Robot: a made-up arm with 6 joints. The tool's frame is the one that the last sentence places.
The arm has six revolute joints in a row. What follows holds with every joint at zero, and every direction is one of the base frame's.
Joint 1 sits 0.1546 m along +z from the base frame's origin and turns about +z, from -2.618 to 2.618 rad.
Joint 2 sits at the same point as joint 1 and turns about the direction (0.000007, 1, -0.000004), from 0 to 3.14 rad.
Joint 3 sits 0.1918 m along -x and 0.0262 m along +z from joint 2 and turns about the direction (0.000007, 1, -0.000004), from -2.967 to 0 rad.
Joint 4 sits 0.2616 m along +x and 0.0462 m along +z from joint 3 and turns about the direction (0.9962, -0.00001, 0.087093), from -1.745 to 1.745 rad.
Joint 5 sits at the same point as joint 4 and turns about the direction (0.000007, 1, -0.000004), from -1.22 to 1.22 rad.
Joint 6 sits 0.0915 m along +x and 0.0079 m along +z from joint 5 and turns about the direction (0.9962, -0.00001, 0.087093), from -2.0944 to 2.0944 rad.
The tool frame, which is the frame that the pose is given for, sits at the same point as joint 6; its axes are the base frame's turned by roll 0, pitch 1.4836 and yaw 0 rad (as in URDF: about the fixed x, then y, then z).
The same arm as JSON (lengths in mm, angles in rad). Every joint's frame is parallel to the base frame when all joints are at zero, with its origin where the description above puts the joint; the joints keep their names.
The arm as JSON. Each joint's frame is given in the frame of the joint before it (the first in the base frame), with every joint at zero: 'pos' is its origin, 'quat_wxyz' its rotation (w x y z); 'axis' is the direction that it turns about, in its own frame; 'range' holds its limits. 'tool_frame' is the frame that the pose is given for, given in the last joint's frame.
{"length_unit": "mm", "angle_unit": "rad", "joints": [
  {"joint": "joint 1", "pos": [0.0, 0.0, 154.6], "quat_wxyz": [1.0, 0.0, 0.0, 0.0], "axis": "+z", "range": [-2.618, 2.618]},
  {"joint": "joint 2", "pos": [0.0, 0.0, 0.0], "quat_wxyz": [1.0, 0.0, 0.0, 0.0], "axis": "+y", "range": [0.0, 3.14]},
  {"joint": "joint 3", "pos": [-191.8, 0.0, 26.2], "quat_wxyz": [1.0, 0.0, 0.0, 0.0], "axis": "+y", "range": [-2.967, 0.0]},
  {"joint": "joint 4", "pos": [261.6, 0.0, 46.2], "quat_wxyz": [1.0, 0.0, 0.0, 0.0], "axis": [0.9962, 0.0, 0.0871], "range": [-1.745, 1.745]},
  {"joint": "joint 5", "pos": [0.0, 0.0, 0.0], "quat_wxyz": [1.0, 0.0, 0.0, 0.0], "axis": "+y", "range": [-1.22, 1.22]},
  {"joint": "joint 6", "pos": [91.5, 0.0, 7.9], "quat_wxyz": [1.0, 0.0, 0.0, 0.0], "axis": [0.9962, 0.0, 0.0871], "range": [-2.0944, 2.0944]}
], "tool_frame": {"pos": [0.0, 0.0, 0.0], "quat_wxyz": [0.737254, 0.0, 0.675616, 0.0]}}

